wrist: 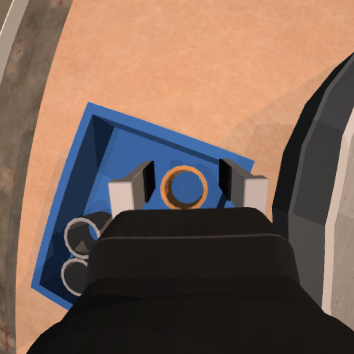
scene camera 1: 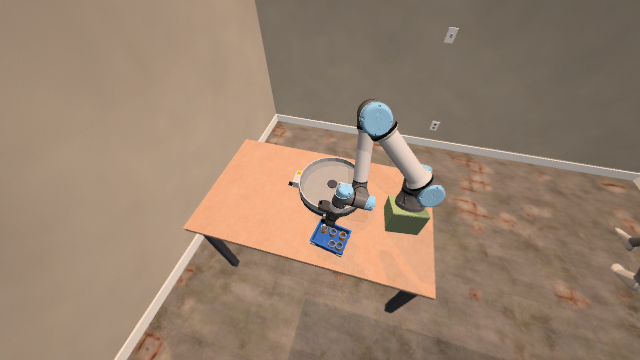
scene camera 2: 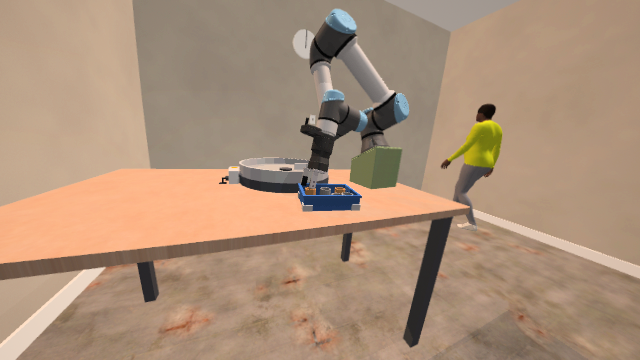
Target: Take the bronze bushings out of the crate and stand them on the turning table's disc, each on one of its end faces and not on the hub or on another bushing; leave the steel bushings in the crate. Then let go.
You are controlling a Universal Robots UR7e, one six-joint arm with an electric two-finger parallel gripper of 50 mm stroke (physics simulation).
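Pixels of known places: gripper, between the fingertips: (wrist: 186,172) (scene camera 1: 322,226) (scene camera 2: 307,186); arm's base, origin of its link: (scene camera 1: 409,204) (scene camera 2: 375,153).
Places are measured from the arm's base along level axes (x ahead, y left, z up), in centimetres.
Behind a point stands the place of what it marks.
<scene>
My gripper (scene camera 1: 326,224) @(x 44.2, y 17.9, z -11.0 cm) (scene camera 2: 309,184) @(x 44.2, y 17.9, z -11.0 cm) (wrist: 186,172) @(x 44.2, y 17.9, z -11.0 cm) is open, its fingers on either side of a bronze bushing (scene camera 1: 324,231) @(x 42.5, y 19.6, z -13.3 cm) (scene camera 2: 310,191) @(x 43.7, y 19.8, z -12.2 cm) (wrist: 163,189) @(x 42.6, y 19.6, z -11.7 cm) that stands in the blue crate (scene camera 1: 347,242) @(x 29.4, y 24.2, z -10.9 cm) (scene camera 2: 330,203) @(x 40.5, y 28.8, z -13.5 cm) (wrist: 170,132) @(x 47.2, y 19.7, z -10.9 cm). Gaps show between the bushing and both fingers in the wrist view. Another bronze bushing (scene camera 1: 342,237) @(x 32.5, y 21.6, z -11.9 cm) (scene camera 2: 340,190) @(x 32.9, y 21.7, z -11.8 cm) stands at the crate's right side in the scene views. A steel bushing (scene camera 1: 333,234) @(x 37.1, y 20.7, z -12.2 cm) (scene camera 2: 325,191) @(x 38.5, y 20.9, z -12.1 cm) stands between them, and two more are near the front. The disc (scene camera 1: 315,182) @(x 55.3, y -11.1, z -10.6 cm) (scene camera 2: 265,166) @(x 52.8, y -22.1, z -10.7 cm) has a dark central hub (scene camera 1: 332,184) @(x 44.2, y -11.4, z -9.9 cm) (scene camera 2: 285,169) @(x 45.3, y -9.4, z -9.9 cm); the arm hides part of it.
The turning table's raised wall (scene camera 2: 270,175) @(x 54.9, y 6.0, z -9.4 cm) (wrist: 305,190) @(x 44.4, y 8.8, z -10.6 cm) stands close behind the crate. A small white box (scene camera 1: 298,176) @(x 67.2, y -13.0, z -10.1 cm) (scene camera 2: 234,174) @(x 67.6, y -8.0, z -11.7 cm) adjoins its left side. The arm stands on a green block (scene camera 1: 402,222) @(x 2.5, y 9.7, z -3.6 cm) (scene camera 2: 384,167) @(x 2.0, y 9.7, z -5.5 cm) at the right. A person (scene camera 2: 482,145) in yellow is beyond the table.
</scene>
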